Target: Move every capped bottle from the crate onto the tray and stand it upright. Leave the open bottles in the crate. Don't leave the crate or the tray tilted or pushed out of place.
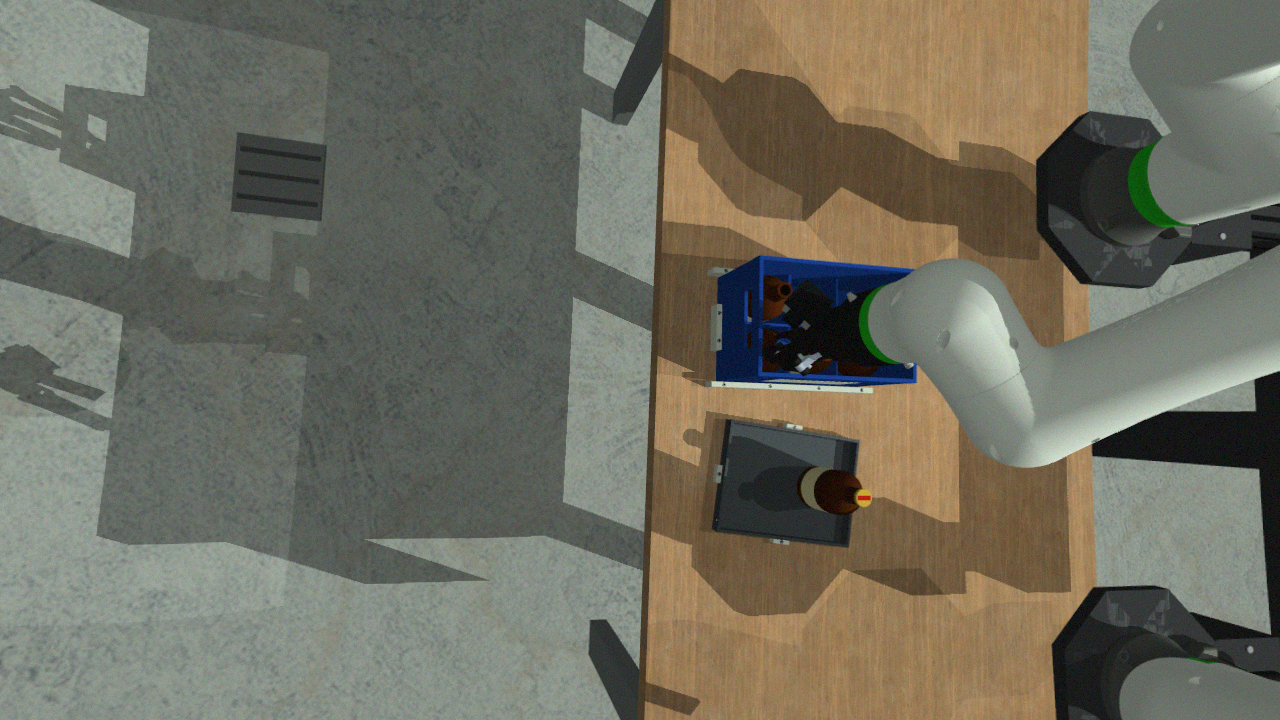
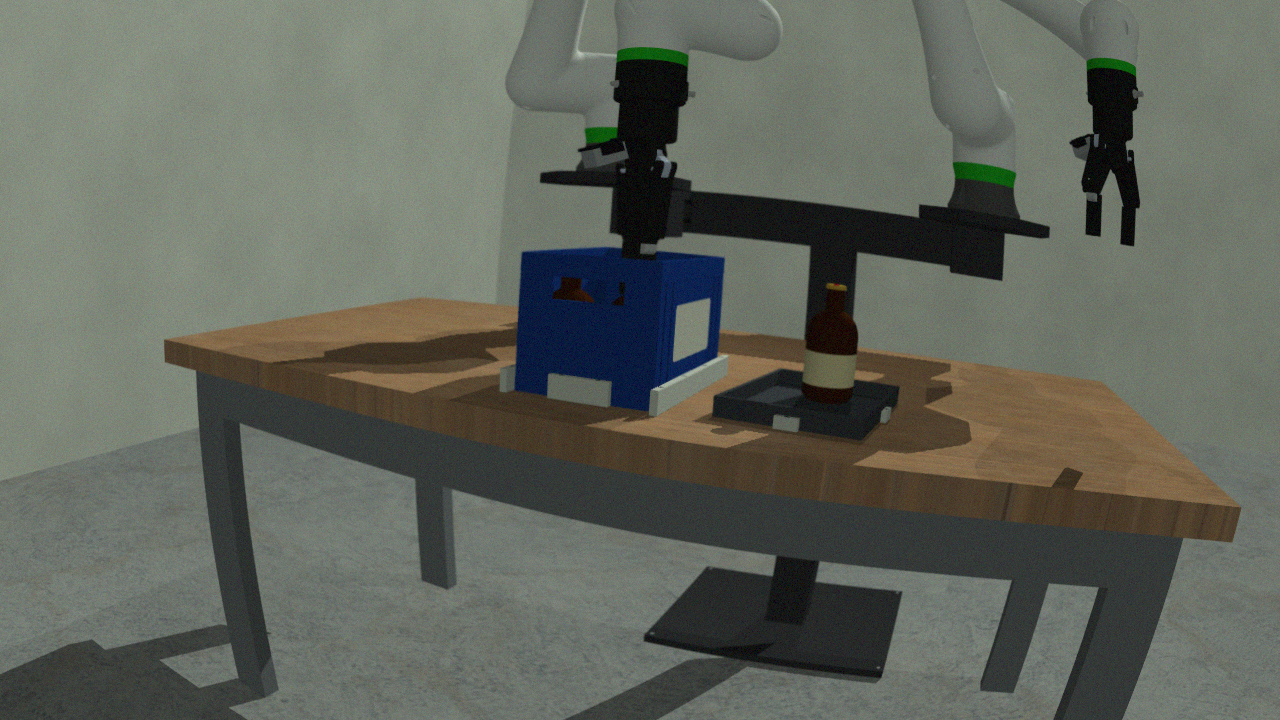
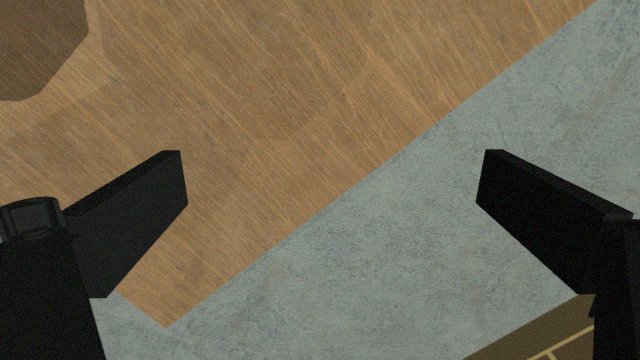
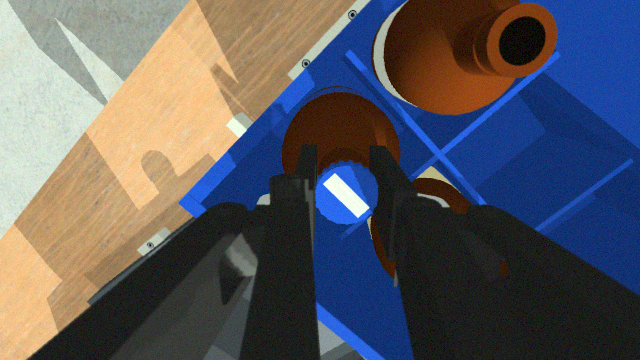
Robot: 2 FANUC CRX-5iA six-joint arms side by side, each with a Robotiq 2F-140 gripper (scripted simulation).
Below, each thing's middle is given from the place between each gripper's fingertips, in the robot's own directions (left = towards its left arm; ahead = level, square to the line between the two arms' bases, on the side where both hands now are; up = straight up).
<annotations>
The blue-capped bottle (image 4: 343, 123) is 70 mm below my right hand. Also, from my right hand: blue crate (image 2: 669, 325): 90 mm behind, 80 mm below, 40 mm to the right; then brown bottle (image 1: 775, 292): 90 mm to the right, 70 mm below; then yellow-capped bottle (image 2: 832, 336): 230 mm to the left, 140 mm behind, 80 mm below.
The yellow-capped bottle is 470 mm to the right of my left hand (image 2: 1110, 240), 220 mm below it and 150 mm ahead of it. The rest, counted from my left hand: blue crate (740 mm to the right, 220 mm below, 200 mm ahead); then dark tray (image 1: 757, 496) (470 mm to the right, 290 mm below, 200 mm ahead); then blue-capped bottle (700 mm to the right, 280 mm ahead, 210 mm below).
</annotations>
